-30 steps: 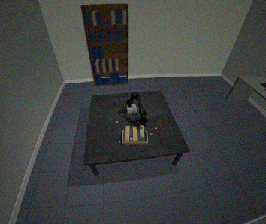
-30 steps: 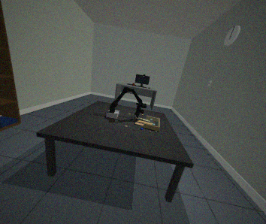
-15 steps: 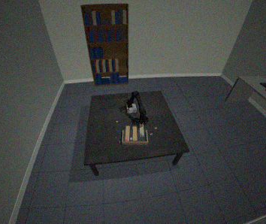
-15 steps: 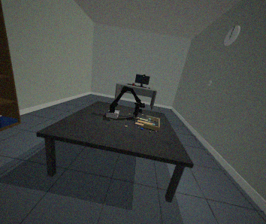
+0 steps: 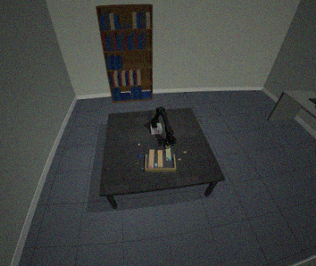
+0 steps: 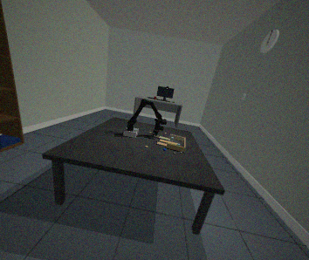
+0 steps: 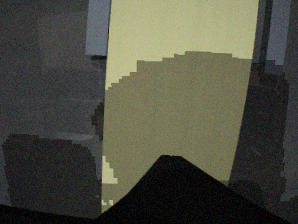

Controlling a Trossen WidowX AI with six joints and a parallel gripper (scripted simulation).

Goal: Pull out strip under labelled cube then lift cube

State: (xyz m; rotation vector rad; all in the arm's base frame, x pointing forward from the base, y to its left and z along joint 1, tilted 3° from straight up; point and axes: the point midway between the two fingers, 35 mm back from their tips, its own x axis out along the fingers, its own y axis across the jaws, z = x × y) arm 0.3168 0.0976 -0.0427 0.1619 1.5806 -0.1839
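The pale yellow strip lies 9 cm ahead of my gripper tip and 2 cm to the right of it.
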